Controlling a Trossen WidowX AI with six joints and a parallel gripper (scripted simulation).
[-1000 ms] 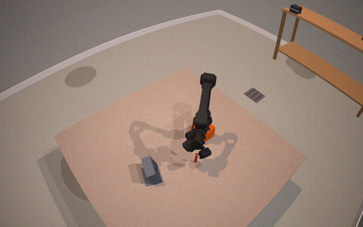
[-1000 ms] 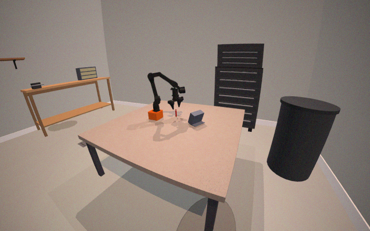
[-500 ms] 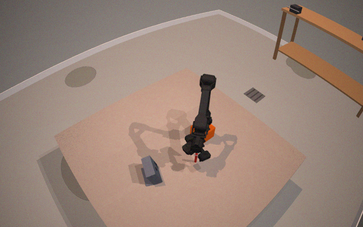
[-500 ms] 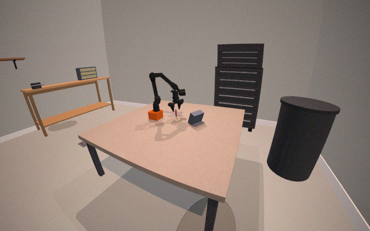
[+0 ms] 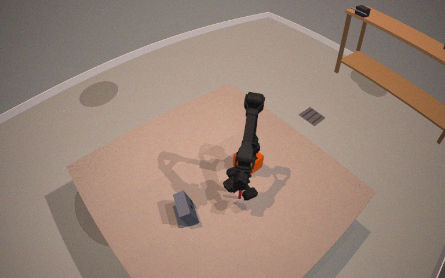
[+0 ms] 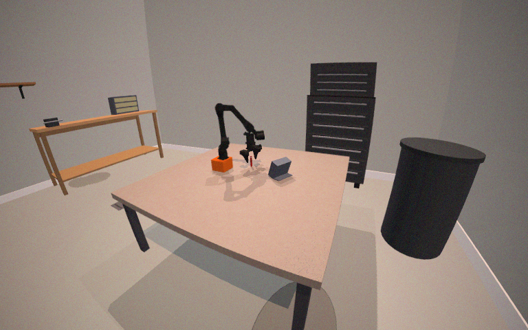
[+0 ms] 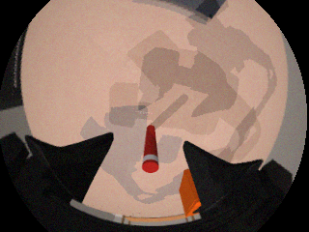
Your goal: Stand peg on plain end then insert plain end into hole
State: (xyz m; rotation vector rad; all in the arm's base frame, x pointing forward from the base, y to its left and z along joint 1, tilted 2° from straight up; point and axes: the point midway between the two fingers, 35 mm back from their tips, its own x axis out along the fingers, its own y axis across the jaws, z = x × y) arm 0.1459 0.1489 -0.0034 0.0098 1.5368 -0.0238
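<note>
My gripper tip is now 270 mm short of the sloped panel, 30 mm to the left of it and 10 mm below it. Round my gripper tip: peg 10 mm above.
</note>
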